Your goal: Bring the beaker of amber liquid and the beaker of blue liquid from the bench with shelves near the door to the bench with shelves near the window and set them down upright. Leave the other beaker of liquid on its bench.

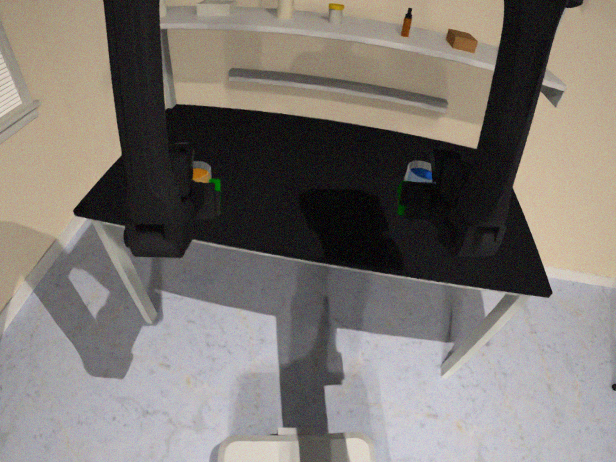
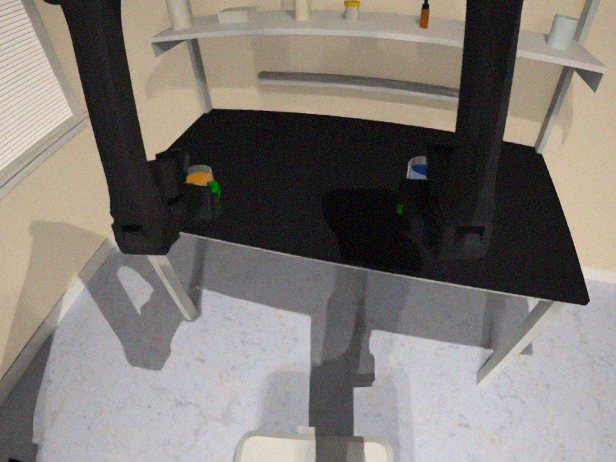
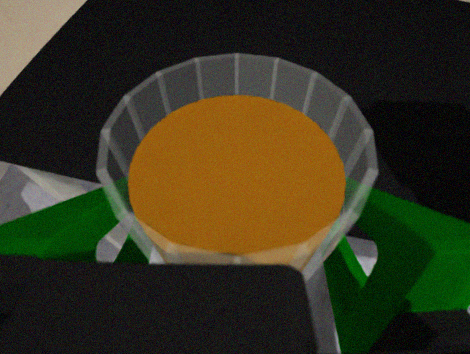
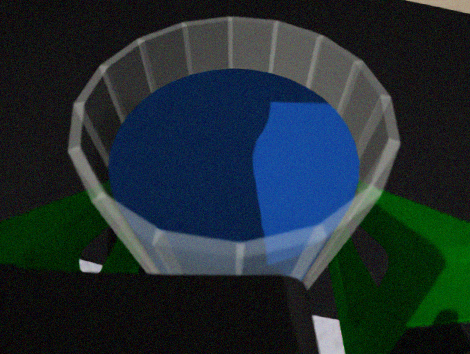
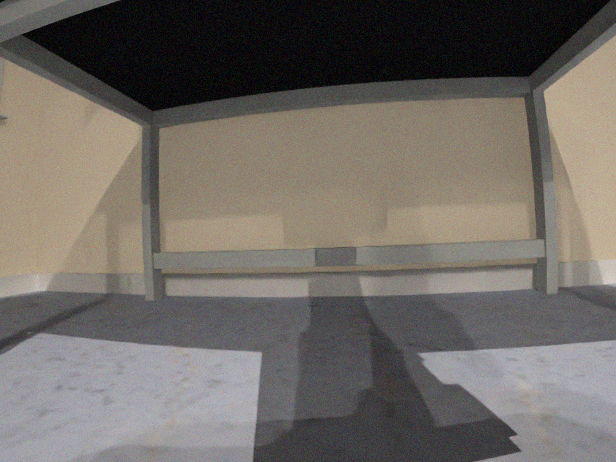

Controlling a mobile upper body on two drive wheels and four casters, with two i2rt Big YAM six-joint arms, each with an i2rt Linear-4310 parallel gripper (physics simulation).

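Note:
The beaker of amber liquid (image 1: pixel 201 174) (image 2: pixel 199 178) (image 3: pixel 237 170) is upright between the green fingers of my left gripper (image 1: pixel 206 194) (image 2: pixel 202 196), which is shut on it. The beaker of blue liquid (image 1: pixel 421 174) (image 2: pixel 419 171) (image 4: pixel 305 165) is upright in my right gripper (image 1: pixel 417 194) (image 2: pixel 414 194), which is shut on it. Both beakers appear over the front half of the black bench top (image 1: pixel 280 150) (image 2: pixel 300 150), left and right. Their bases are hidden, so I cannot tell the gap beneath them. The third beaker does not show.
A shelf (image 1: pixel 300 27) (image 2: pixel 320 29) above the bench holds a yellow-lidded jar (image 1: pixel 336 13) (image 2: pixel 352 11), an amber bottle (image 1: pixel 407 25) (image 2: pixel 424 17) and a brown box (image 1: pixel 461 41). A window (image 1: pixel 7 82) (image 2: pixel 30 85) is at the left. Bench legs (image 1: pixel 480 335) (image 5: pixel 151 210) stand below.

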